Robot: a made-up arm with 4 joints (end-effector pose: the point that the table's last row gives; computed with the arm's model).
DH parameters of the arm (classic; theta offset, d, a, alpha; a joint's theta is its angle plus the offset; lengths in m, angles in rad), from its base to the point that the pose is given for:
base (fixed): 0 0 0 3.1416
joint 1: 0 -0.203 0.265 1.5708
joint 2: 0 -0.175 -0.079 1.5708
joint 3: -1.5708 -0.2 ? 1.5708
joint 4: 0 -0.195 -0.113 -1.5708
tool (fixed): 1.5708 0.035 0 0
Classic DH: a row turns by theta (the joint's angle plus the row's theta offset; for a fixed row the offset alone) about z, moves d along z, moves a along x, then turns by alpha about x.
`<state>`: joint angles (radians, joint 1 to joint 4).
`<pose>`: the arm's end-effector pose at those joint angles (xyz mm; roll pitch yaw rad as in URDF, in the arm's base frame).
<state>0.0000 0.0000 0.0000 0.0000</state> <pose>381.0 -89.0 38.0 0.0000 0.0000 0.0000</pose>
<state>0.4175 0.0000 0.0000 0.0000</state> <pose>312.2 -235.8 38.0 0.0000 0.0000 -0.4175</pose>
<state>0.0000 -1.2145 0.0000 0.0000</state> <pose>460.1 -89.0 254.2 0.0000 -1.2145 0.0000</pose>
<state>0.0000 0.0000 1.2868 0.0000</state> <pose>158.1 36.3 38.0 0.0000 0.0000 1.2868</pose>
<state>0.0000 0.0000 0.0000 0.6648</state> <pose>381.0 -91.5 -39.2 -0.6648 0.0000 0.0000</pose>
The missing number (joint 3, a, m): 0.027
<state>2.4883 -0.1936 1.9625 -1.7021</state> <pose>-139.2 -149.9 96.3 1.5228 0.0735 -0.5324</pose>
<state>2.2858 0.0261 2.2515 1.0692</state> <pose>-52.4 31.1 -72.7 -1.0489 -0.0164 -0.0345</pose>
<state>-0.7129 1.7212 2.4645 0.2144</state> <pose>172.0 -14.8 516.1 1.5937 -0.8798 2.0994</pose>
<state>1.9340 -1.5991 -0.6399 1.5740</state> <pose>-471.2 -436.8 293.8 0.0442 -0.9304 2.7404</pose>
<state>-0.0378 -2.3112 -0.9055 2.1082</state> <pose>512.0 -343.1 414.2 0.3226 -0.4731 -2.0198</pose>
